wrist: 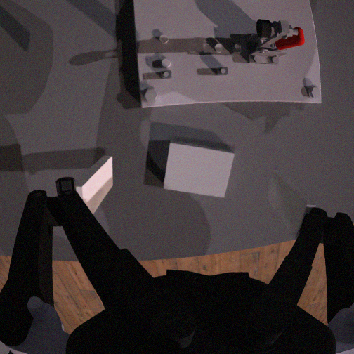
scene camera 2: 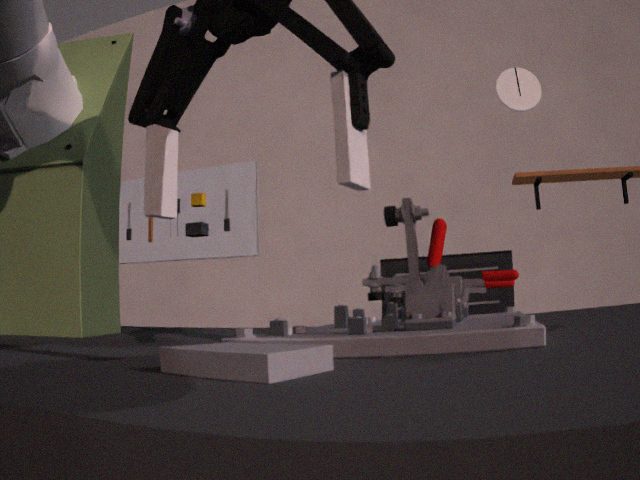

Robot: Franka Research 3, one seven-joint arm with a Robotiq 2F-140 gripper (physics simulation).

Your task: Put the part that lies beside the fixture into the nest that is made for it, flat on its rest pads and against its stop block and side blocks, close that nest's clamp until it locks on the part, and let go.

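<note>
The part, a plain pale rectangular block, lies flat on the table beside the fixture plate. Small blocks and round pads stand on the plate, among them a grey block near its left end in the scene view. One toggle clamp stands open, its arm raised and its red handle upright. Another clamp's red handle lies level behind it. My gripper is wide open and empty, with its fingertips above the part, one towards each side.
A green column stands at the left in the scene view. A dark slotted panel stands behind the clamps. A tool board, a shelf and a clock are at the back wall. The table edge shows below the part in the wrist view.
</note>
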